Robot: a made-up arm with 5 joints.
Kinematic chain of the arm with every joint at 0, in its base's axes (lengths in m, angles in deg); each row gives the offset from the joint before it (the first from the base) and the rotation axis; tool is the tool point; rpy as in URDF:
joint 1: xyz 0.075 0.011 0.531 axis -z
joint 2: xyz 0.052 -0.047 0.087 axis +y
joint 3: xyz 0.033 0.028 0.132 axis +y
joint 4: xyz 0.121 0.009 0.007 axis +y
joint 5: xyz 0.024 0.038 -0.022 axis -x
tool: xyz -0.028 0.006 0.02 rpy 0 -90 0
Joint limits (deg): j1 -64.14..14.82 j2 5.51..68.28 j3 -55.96..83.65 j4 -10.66..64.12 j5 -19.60..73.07
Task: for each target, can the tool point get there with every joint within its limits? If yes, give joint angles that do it. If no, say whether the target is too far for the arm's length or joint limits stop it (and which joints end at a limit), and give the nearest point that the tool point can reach.
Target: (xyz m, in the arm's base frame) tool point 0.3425 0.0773 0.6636
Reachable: yes | joints -4.35 41.72 -25.81 32.14 42.10
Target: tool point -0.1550 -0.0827 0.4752
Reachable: no: joint limits stop it (at a limit: joint 1, joint 2, joint 4, joint 5) | nearest point 0.0637 0.0997 0.5876 | short by 0.306 m
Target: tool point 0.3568 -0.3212 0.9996
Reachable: no: too far | nearest point 0.2847 -0.0166 0.8151 | short by 0.363 m
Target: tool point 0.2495 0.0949 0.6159
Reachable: yes | joints -11.14 26.54 34.02 6.80 63.88
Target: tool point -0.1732 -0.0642 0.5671
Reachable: no: joint limits stop it (at a limit: joint 1, joint 2, joint 3, joint 4, joint 5) | nearest point 0.0628 0.0978 0.5927 | short by 0.287 m
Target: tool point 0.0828 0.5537 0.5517
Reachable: no: too far | nearest point 0.1627 0.3040 0.5954 | short by 0.266 m
